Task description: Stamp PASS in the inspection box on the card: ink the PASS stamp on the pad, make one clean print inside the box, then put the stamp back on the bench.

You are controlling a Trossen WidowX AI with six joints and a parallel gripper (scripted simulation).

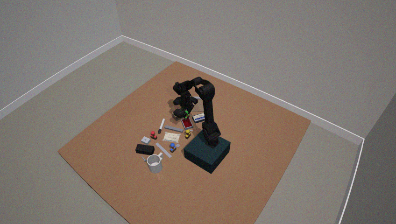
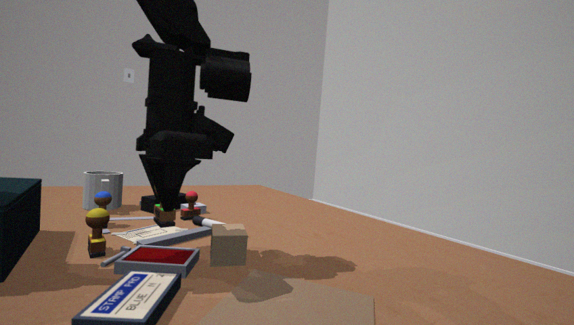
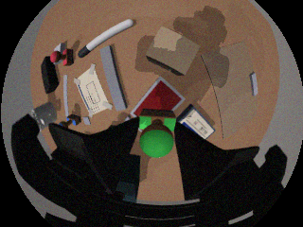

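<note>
Now: the red ink pad 8 cm below my gripper tip. Also, from my gripper tip: tan block (9 cm ahead, 6 cm below); then green-knobbed stamp (right at my gripper tip); then blue pad tin (9 cm to the right, 7 cm below, 3 cm behind).
</note>
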